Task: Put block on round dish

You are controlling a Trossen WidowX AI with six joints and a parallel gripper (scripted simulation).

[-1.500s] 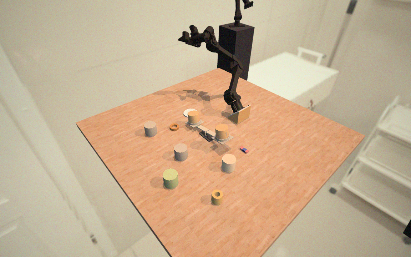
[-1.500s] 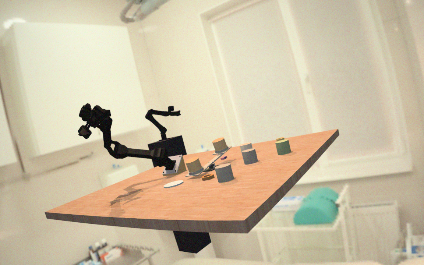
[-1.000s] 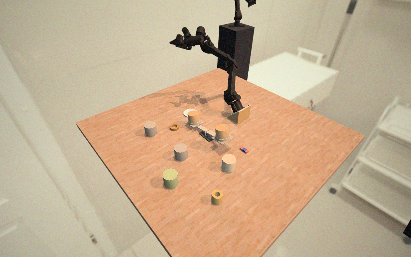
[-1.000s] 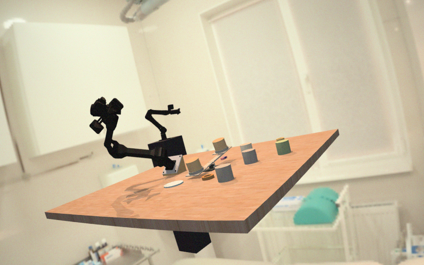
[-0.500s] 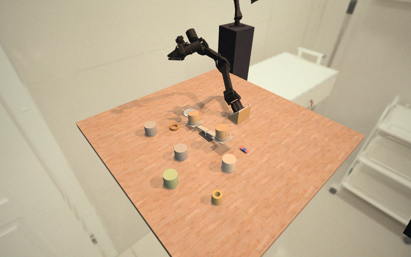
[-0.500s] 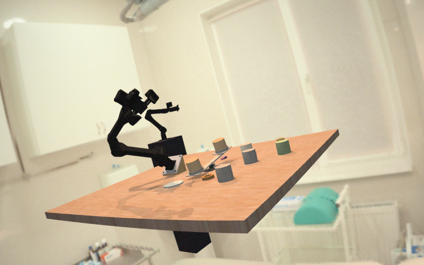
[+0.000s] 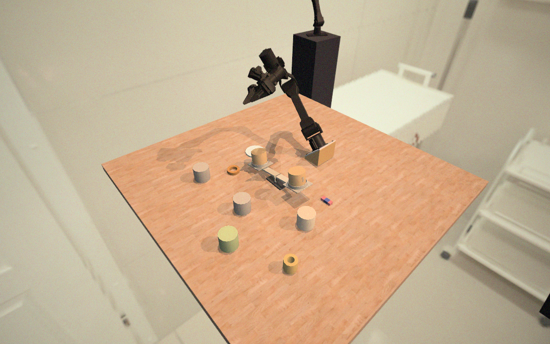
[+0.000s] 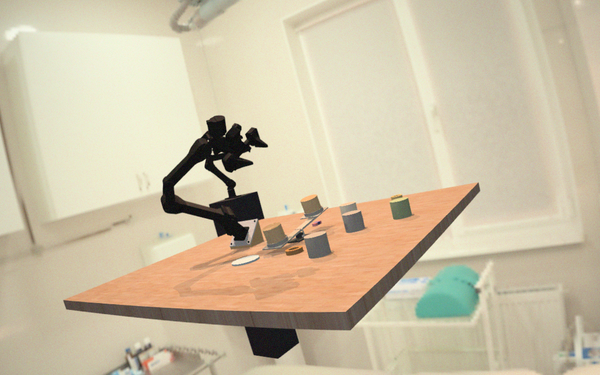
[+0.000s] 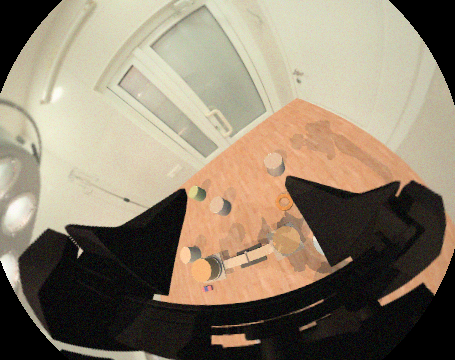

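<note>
My gripper tip is 300 mm above the grey block, 50 mm past it and 20 mm to the right of it. Round my gripper tip: small balance: 310 mm below, 150 mm to the left, 50 mm behind; round white dish: 340 mm below, 100 mm to the right, 100 mm behind; cup: 280 mm to the left, 230 mm below, 50 mm behind.
</note>
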